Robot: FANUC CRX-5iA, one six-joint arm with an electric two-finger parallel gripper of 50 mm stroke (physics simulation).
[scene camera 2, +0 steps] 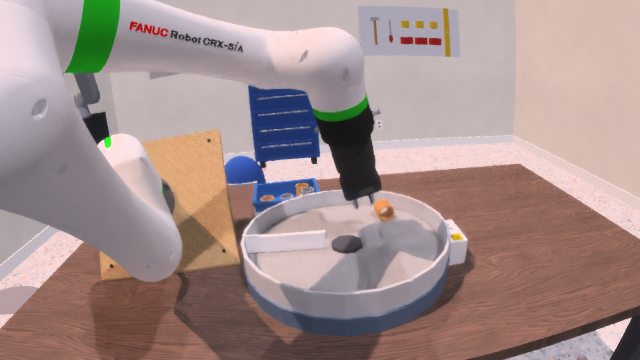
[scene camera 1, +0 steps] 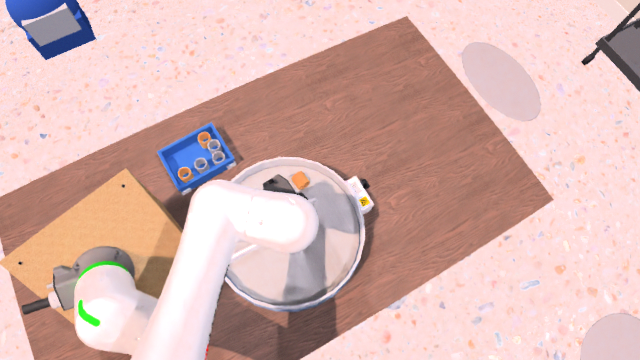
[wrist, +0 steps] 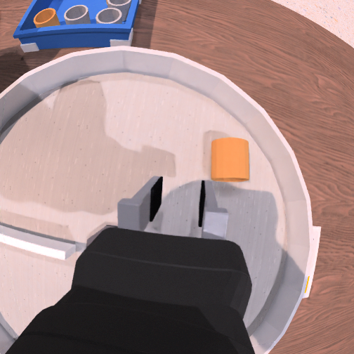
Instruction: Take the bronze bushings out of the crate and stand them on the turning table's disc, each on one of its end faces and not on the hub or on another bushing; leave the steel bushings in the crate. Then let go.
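Frame: origin at the arm's base, x back, y right, z up, level; millimetres.
Seen in the pictures: gripper, fingertip midpoint: (scene camera 2: 363, 202); arm's base, link origin: (scene camera 1: 103, 272).
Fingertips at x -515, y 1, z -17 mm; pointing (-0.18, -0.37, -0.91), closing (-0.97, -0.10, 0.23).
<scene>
Offsets run from my fingertips to a thing's middle. "pt": to the spot under its first point.
A bronze bushing @[dx -51, dy -45, dz -43 mm] (scene camera 1: 300, 180) (scene camera 2: 383, 212) (wrist: 230, 160) lies on its side on the turning table's disc @[dx +42, dy +72, dz -63 mm] (scene camera 1: 330, 260) (scene camera 2: 300, 267) (wrist: 60, 170), near the rim wall and off the hub @[dx +42, dy +72, dz -58 mm] (scene camera 2: 347, 244). My gripper (scene camera 2: 364, 204) (wrist: 180, 192) is open and empty, just above the disc beside that bushing. The blue crate @[pt dx +287, dy -233, dz -65 mm] (scene camera 1: 170, 173) (scene camera 2: 256, 204) (wrist: 75, 40) holds two bronze bushings @[dx +158, dy -310, dz -91 mm] (scene camera 1: 204, 139) @[dx +250, dy -222, dz -91 mm] (scene camera 1: 185, 174), also seen in the second scene view (scene camera 2: 301, 187) (scene camera 2: 267, 198), and three steel bushings @[dx +139, dy -273, dz -91 mm] (scene camera 1: 214, 145) @[dx +140, dy -229, dz -91 mm] (scene camera 1: 218, 157) @[dx +196, dy -231, dz -91 mm] (scene camera 1: 201, 164). In the first scene view the arm hides my fingertips and the hub.
A white rim wall (scene camera 1: 363, 235) (scene camera 2: 345, 302) (wrist: 295, 190) surrounds the disc. A white bar @[pt dx +160, dy +85, dz -38 mm] (scene camera 2: 287, 241) (wrist: 37, 242) reaches inward from it above the disc. A white control box @[dx -191, dy +54, dz -86 mm] (scene camera 1: 361, 195) (scene camera 2: 457, 242) is on the table's outer side. A tan board (scene camera 1: 90, 220) (scene camera 2: 192, 200) is near the arm.
</scene>
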